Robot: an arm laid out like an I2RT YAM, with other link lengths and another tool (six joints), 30 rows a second.
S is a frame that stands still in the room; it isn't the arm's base.
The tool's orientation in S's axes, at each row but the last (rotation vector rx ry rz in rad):
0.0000 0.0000 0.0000
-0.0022 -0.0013 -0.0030
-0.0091 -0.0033 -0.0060
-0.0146 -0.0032 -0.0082
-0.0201 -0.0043 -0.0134
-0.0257 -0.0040 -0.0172
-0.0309 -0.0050 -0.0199
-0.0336 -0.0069 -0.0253
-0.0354 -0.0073 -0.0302
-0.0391 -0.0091 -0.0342
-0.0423 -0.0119 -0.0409
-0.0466 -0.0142 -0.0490
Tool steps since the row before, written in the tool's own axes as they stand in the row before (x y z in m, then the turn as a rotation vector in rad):
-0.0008 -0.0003 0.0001 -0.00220 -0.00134 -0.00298
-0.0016 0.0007 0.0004 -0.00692 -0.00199 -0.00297
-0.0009 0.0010 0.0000 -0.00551 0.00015 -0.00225
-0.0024 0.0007 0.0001 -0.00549 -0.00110 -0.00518
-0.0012 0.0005 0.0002 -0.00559 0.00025 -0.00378
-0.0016 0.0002 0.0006 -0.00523 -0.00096 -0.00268
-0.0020 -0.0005 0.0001 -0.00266 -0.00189 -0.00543
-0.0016 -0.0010 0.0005 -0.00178 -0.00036 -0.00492
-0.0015 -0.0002 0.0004 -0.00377 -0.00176 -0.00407
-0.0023 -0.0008 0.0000 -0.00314 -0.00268 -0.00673
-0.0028 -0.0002 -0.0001 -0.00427 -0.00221 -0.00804
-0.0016 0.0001 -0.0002 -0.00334 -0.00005 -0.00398
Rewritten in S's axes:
-0.0008 -0.0003 0.0001 -0.00220 -0.00134 -0.00298
-0.0016 0.0007 0.0004 -0.00692 -0.00198 -0.00297
-0.0009 0.0010 0.0000 -0.00550 0.00016 -0.00227
-0.0024 0.0007 0.0001 -0.00548 -0.00113 -0.00518
-0.0012 0.0005 0.0002 -0.00557 0.00025 -0.00381
-0.0016 0.0002 0.0006 -0.00524 -0.00094 -0.00268
-0.0020 -0.0005 0.0001 -0.00267 -0.00200 -0.00538
-0.0016 -0.0009 0.0005 -0.00176 -0.00048 -0.00492
-0.0015 -0.0001 0.0004 -0.00379 -0.00179 -0.00403
-0.0023 -0.0007 0.0000 -0.00317 -0.00283 -0.00665
-0.0028 -0.0001 -0.0001 -0.00427 -0.00237 -0.00799
-0.0016 0.0002 -0.0002 -0.00329 -0.00007 -0.00402

